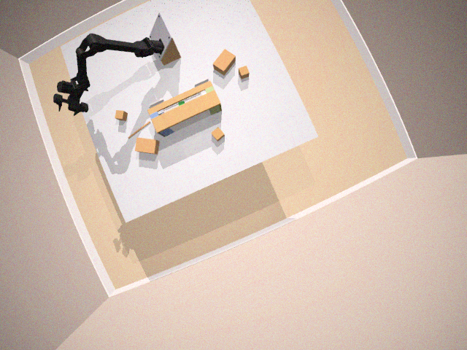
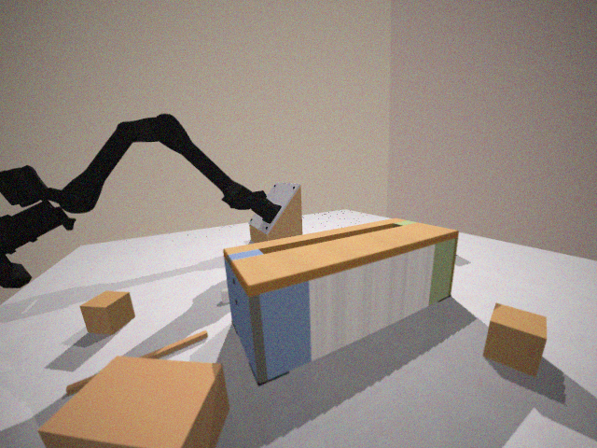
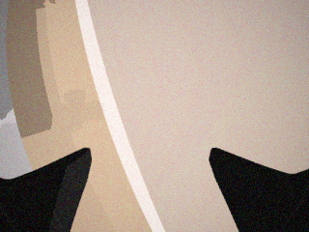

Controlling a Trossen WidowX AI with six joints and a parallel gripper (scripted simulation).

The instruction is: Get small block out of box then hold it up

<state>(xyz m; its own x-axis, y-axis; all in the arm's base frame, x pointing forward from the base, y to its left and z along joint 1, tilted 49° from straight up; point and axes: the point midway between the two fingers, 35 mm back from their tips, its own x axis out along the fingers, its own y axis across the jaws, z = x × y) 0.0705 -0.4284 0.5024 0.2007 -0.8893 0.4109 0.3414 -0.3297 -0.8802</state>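
Right now my gripper tip is 660 mm to the right of the green block, 300 mm short of it and 20 mm above it. Also, from my gripper tip: long box: 660 mm to the left, 280 mm ahead, 40 mm below; thin stick: 350 mm to the left, 280 mm ahead, 100 mm below; small carton: 770 mm to the left, 520 mm ahead, 80 mm below.
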